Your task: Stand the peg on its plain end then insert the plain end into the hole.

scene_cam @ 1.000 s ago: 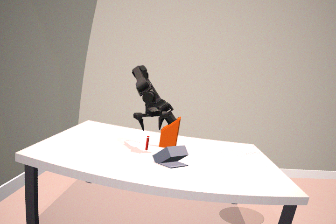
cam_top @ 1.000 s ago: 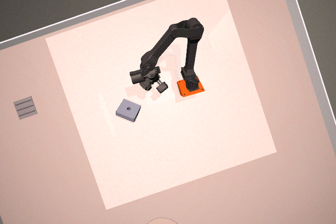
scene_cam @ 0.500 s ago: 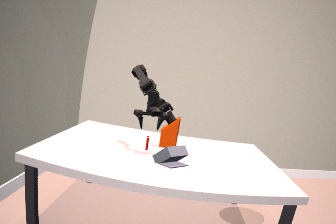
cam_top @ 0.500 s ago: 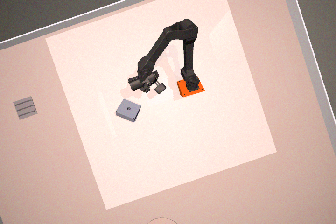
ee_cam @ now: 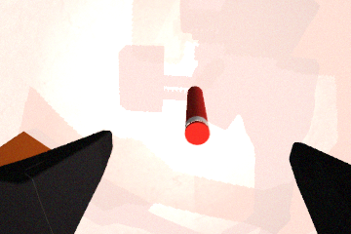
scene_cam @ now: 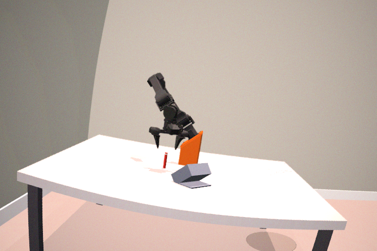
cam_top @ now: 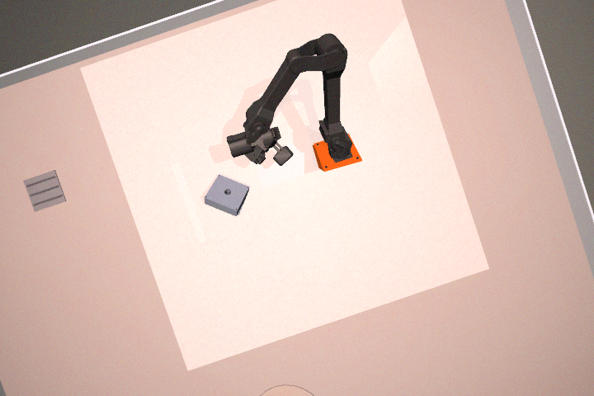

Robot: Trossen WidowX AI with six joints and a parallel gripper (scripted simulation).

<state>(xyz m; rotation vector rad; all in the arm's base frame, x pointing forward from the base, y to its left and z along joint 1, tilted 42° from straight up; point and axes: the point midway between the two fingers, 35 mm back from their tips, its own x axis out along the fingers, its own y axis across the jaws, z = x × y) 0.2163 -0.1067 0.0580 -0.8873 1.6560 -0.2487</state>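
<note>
My gripper tip is now 40 mm above the red peg. Also, from my gripper tip: grey sloped panel 230 mm ahead, 140 mm to the left, 50 mm below.
</note>
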